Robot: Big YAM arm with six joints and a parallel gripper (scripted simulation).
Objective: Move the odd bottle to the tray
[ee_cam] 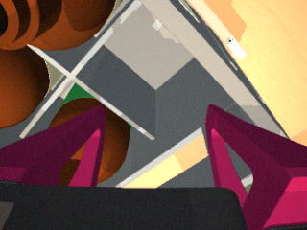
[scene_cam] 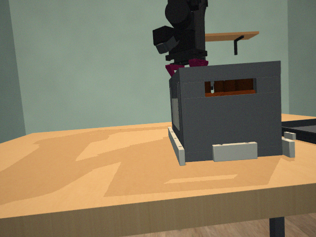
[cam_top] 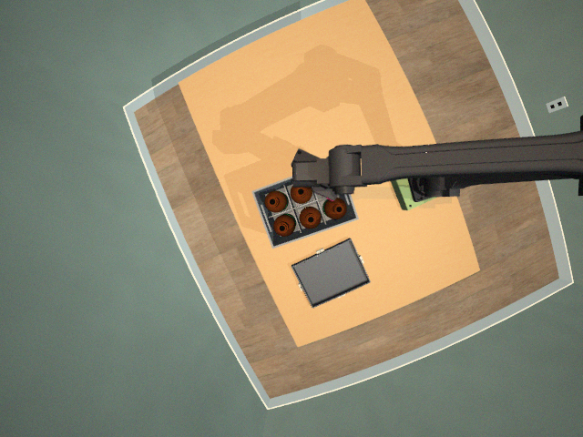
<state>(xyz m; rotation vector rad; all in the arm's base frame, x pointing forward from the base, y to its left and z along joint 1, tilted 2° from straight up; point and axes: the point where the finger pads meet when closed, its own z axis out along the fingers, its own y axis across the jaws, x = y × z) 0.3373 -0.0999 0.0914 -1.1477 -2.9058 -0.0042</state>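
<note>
Right now the dark grey crate is 9 cm ahead of my hand, 5 cm to the left of it and 7 cm below it. The rest, counted from my hand: grey tray 7 cm ahead, 33 cm to the left, 14 cm below.
</note>
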